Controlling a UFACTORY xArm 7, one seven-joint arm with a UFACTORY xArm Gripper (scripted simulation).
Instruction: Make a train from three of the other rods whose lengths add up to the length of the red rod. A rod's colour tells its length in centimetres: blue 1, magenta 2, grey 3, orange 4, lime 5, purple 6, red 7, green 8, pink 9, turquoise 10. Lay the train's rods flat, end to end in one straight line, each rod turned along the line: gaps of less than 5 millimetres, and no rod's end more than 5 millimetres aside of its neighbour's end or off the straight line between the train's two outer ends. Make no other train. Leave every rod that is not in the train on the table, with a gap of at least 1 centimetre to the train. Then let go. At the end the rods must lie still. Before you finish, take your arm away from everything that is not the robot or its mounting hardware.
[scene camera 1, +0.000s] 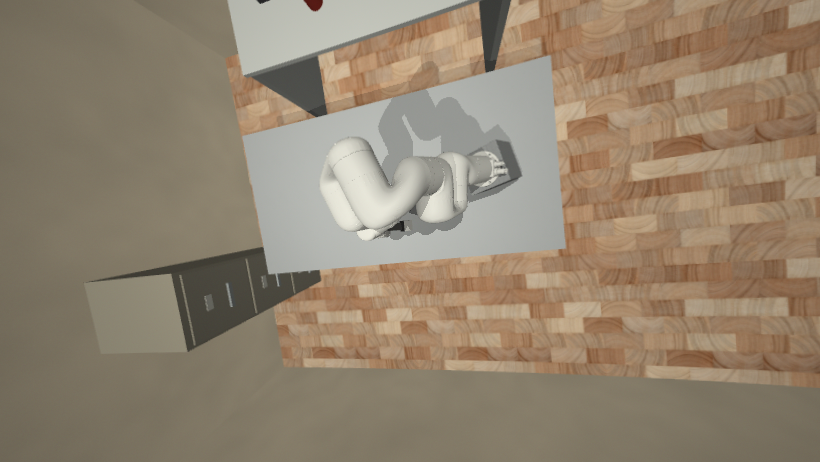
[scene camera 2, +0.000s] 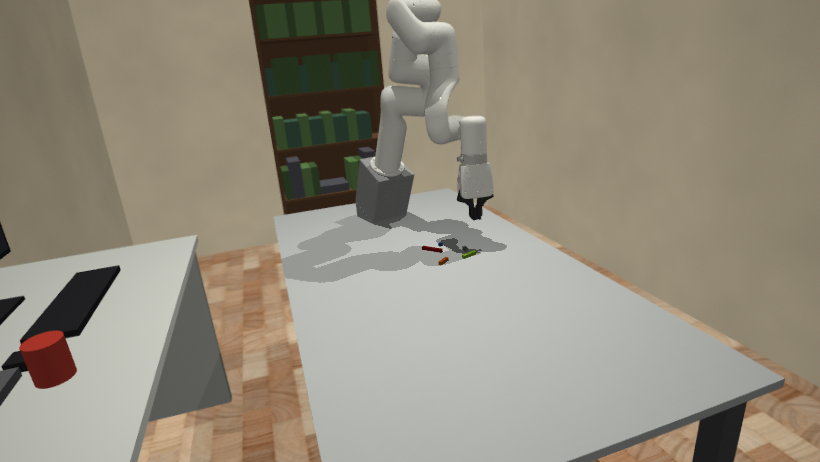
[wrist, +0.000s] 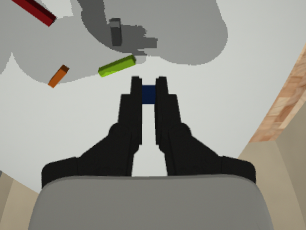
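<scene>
You can see my gripper (scene camera 2: 475, 218), and there's a view of the gripper (wrist: 148, 91) from the wrist as well.
</scene>
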